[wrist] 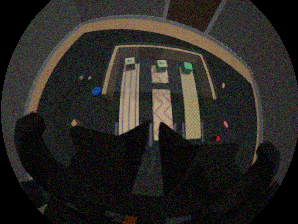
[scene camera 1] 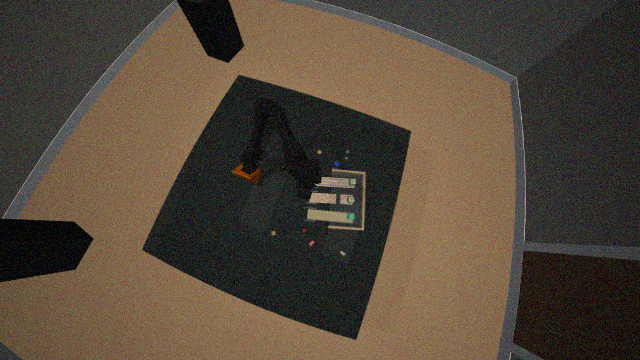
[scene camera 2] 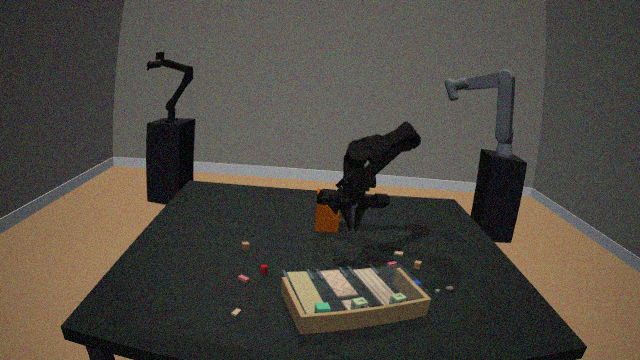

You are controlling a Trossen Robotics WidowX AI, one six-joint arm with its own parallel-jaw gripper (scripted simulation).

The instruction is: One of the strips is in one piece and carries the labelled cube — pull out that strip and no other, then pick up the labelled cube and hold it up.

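Wooden tray, visible. My gripper, visible too. Gripper also in the wrist view.
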